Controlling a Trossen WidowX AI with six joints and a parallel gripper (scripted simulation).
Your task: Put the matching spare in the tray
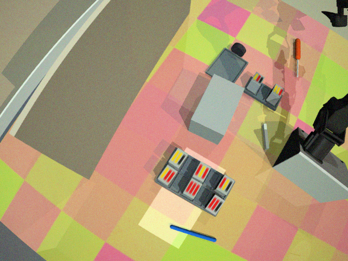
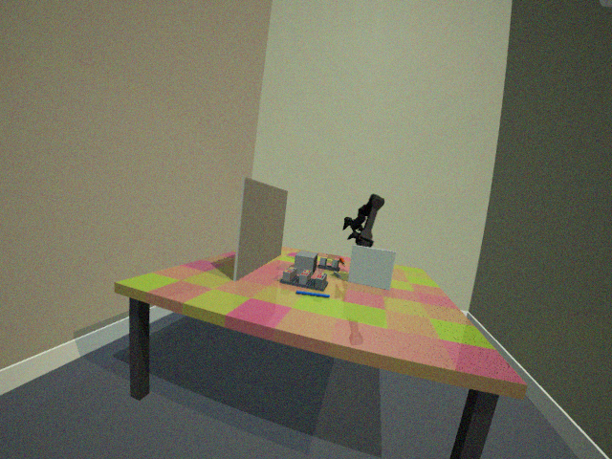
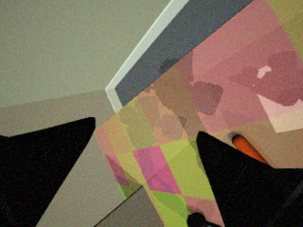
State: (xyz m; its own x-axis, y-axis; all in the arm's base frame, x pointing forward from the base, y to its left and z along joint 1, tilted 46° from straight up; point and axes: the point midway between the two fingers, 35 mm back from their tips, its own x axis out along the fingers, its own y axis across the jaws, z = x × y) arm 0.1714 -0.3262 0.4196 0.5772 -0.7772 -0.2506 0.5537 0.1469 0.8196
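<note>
The spare lies 780 mm to the left of my gripper tip, 140 mm below it and 30 mm ahead of it. Round my gripper tip: grey tray (380 mm to the left, 180 mm below, 150 mm ahead); then upright panel (590 mm to the left, 350 mm ahead, 40 mm above); then blue stick (880 mm to the left, 180 mm below, 50 mm behind).
</note>
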